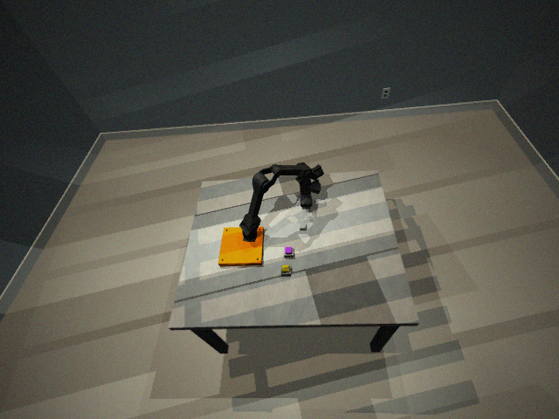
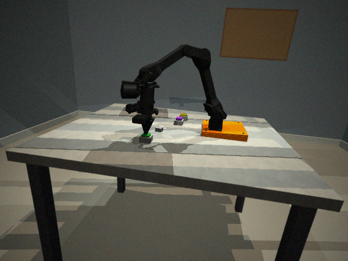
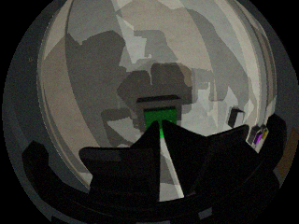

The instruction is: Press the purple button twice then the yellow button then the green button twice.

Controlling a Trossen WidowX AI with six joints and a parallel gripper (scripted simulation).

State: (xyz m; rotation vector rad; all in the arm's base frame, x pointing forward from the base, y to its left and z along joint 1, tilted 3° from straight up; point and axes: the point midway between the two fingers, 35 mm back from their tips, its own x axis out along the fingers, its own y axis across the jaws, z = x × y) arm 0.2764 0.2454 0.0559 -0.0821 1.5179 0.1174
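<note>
Now: gripper tip 1 cm above the green button. Also, from my gripper tip: yellow button 6 cm behind, 42 cm to the right; small grey block 16 cm to the right, 2 cm below; purple button 6 cm behind, 32 cm to the right.
</note>
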